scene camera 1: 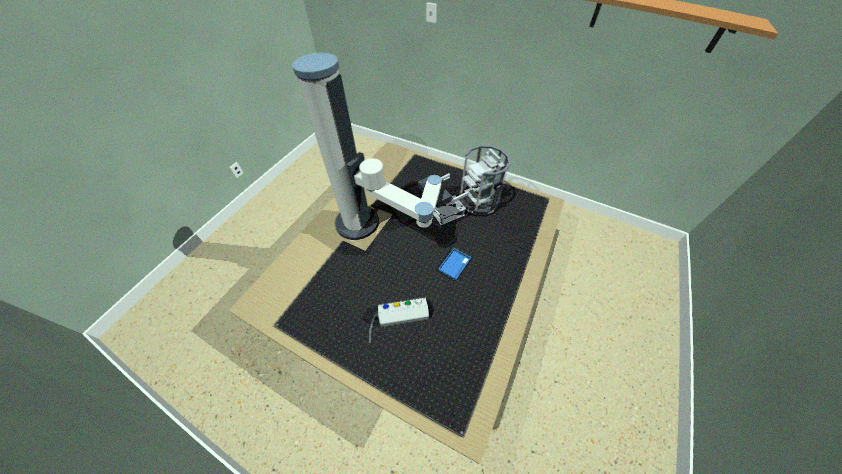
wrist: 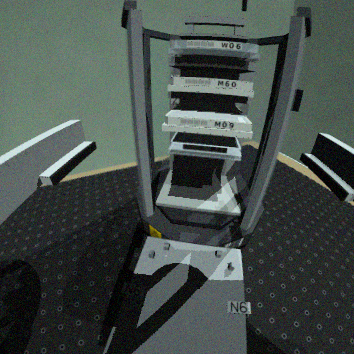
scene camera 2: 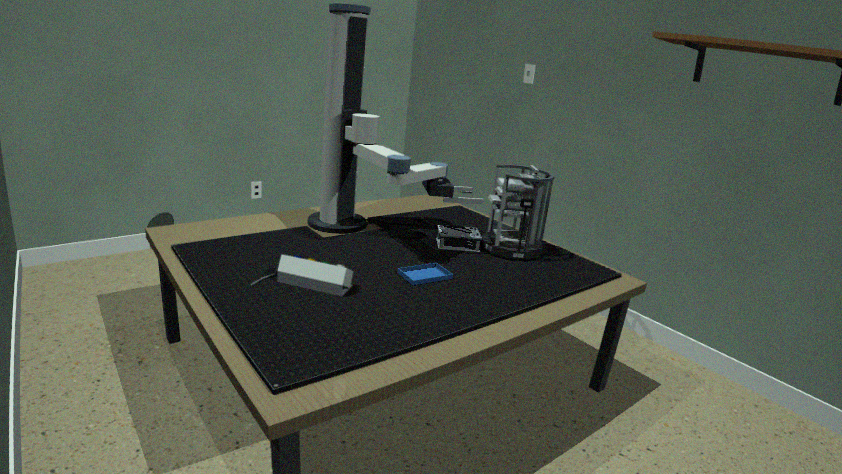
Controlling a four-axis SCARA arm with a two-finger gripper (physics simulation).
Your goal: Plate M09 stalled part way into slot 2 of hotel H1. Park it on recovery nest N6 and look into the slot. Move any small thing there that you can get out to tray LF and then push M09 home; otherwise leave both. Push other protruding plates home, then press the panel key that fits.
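Seen in the pictures: gripper, fingertip midpoint: (scene camera 1: pixel 458 184) (wrist: pixel 200 135) (scene camera 2: pixel 477 195); arm's base at its link origin: (scene camera 1: pixel 357 222) (scene camera 2: pixel 336 223).
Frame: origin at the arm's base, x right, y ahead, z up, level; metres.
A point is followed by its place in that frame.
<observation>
My gripper (scene camera 1: pixel 456 187) @(y 0.474, x -0.341, z 0.222 m) (scene camera 2: pixel 476 194) @(y 0.474, x -0.341, z 0.222 m) (wrist: pixel 200 135) @(y 0.474, x -0.341, z 0.222 m) is open and empty, its two fingers wide apart in front of hotel H1 (scene camera 1: pixel 464 170) @(y 0.463, x -0.449, z 0.230 m) (scene camera 2: pixel 548 206) @(y 0.667, x -0.544, z 0.214 m) (wrist: pixel 141 115) @(y 0.463, x -0.449, z 0.213 m). In the wrist view plate M09 (wrist: pixel 207 123) @(y 0.508, x -0.383, z 0.216 m) lies level in the hotel, ahead of the fingers and not touched by them. Plate M60 (wrist: pixel 211 85) @(y 0.523, x -0.402, z 0.249 m) and plate W06 (wrist: pixel 215 47) @(y 0.524, x -0.401, z 0.284 m) sit above it. How far each plate sticks out is hard to tell. The slot behind M09's front is hidden. Recovery nest N6 (scene camera 1: pixel 450 213) @(y 0.477, x -0.252, z 0.073 m) (scene camera 2: pixel 459 229) @(y 0.430, x -0.311, z 0.072 m) (wrist: pixel 220 320) @(y 0.472, x -0.270, z 0.073 m) stands in front of the hotel and carries no plate.
A blue tray (scene camera 1: pixel 453 264) @(y 0.616, x 0.014, z 0.015 m) (scene camera 2: pixel 425 273) @(y 0.611, x 0.000, z 0.015 m) with a white label lies on the black mat (scene camera 1: pixel 465 353) @(y 0.844, x 0.405, z 0.013 m) (scene camera 2: pixel 329 335) @(y 0.814, x 0.479, z 0.014 m). The white key panel (scene camera 1: pixel 403 315) @(y 0.535, x 0.394, z 0.073 m) (scene camera 2: pixel 315 273) @(y 0.553, x 0.387, z 0.066 m) with blue, yellow, green and white keys stands farther from the hotel. The arm's column (scene camera 1: pixel 332 141) @(y 0.045, x 0.060, z 0.611 m) (scene camera 2: pixel 338 117) @(y 0.056, x 0.050, z 0.462 m) stands at the table's back.
</observation>
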